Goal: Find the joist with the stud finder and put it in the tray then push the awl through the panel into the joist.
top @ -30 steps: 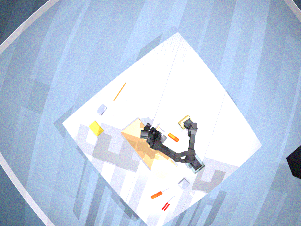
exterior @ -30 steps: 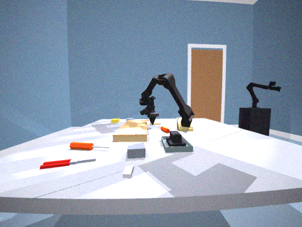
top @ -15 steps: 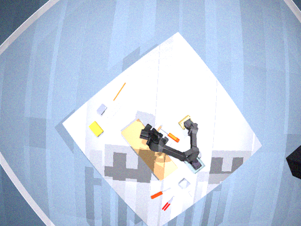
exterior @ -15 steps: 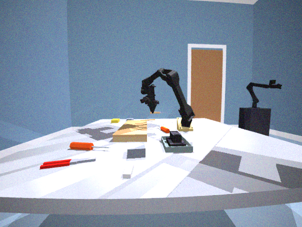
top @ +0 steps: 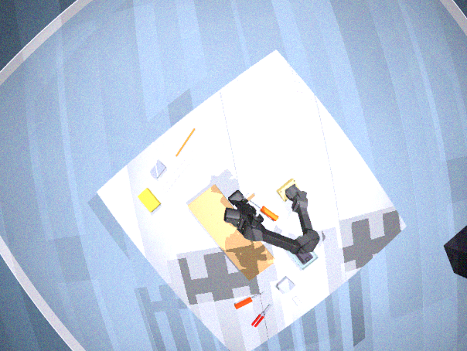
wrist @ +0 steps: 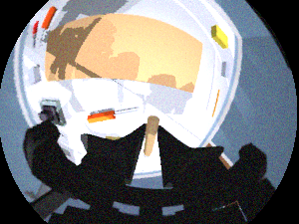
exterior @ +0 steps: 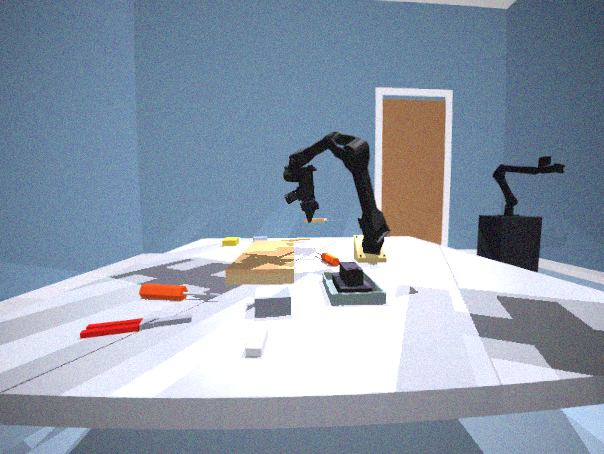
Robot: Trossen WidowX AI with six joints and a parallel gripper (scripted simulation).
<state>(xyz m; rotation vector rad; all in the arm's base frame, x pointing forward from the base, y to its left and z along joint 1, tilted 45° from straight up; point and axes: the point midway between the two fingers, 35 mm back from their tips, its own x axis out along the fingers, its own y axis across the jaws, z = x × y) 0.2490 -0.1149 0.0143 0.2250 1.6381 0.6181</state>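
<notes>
Right now my gripper tip is 50 mm past the awl and 10 mm to the left of it. Also, from my gripper tip: pencil 420 mm to the right, 130 mm below, 100 mm ahead; then dark stud finder 430 mm to the left, 130 mm behind, 90 mm below; then tray 420 mm to the left, 120 mm below, 120 mm behind.
</notes>
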